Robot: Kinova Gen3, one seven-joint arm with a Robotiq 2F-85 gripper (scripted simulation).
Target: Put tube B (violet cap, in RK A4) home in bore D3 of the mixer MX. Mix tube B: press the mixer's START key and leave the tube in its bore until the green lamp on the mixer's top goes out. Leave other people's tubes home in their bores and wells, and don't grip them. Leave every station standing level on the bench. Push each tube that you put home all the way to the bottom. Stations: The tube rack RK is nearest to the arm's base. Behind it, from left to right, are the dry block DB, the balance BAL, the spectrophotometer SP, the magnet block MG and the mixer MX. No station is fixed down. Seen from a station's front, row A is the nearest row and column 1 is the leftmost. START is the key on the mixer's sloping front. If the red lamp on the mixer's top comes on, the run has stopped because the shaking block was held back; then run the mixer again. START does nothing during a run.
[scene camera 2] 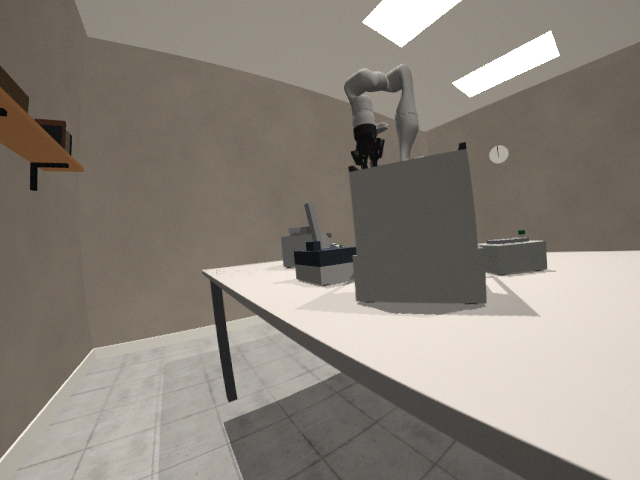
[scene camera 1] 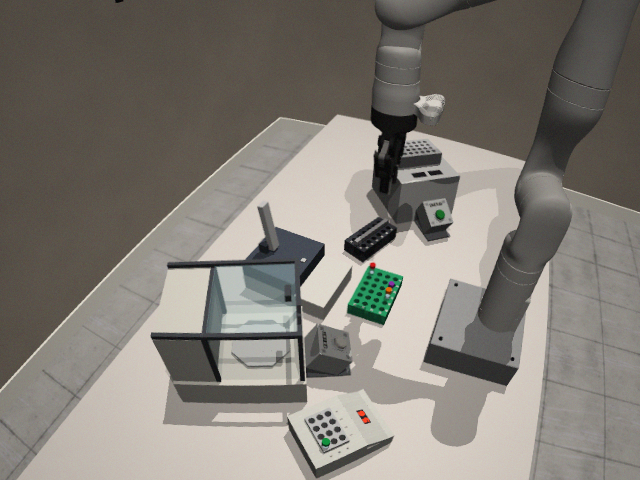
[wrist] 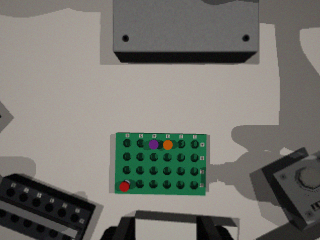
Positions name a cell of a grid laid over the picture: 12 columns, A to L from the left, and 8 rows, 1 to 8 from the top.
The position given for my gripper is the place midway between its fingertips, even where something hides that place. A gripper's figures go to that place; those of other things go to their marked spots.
Scene:
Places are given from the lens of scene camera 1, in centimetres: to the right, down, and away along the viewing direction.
my gripper (scene camera 1: H4): 12, -9, 75
mixer MX (scene camera 1: I4): 29, -15, 108
green rack RK (scene camera 1: G6): 11, 14, 90
black magnet block (scene camera 1: G5): 10, 1, 103
spectrophotometer (scene camera 1: G5): 0, 8, 94
The marked spots on the mixer MX and the green rack RK are 39 cm apart.

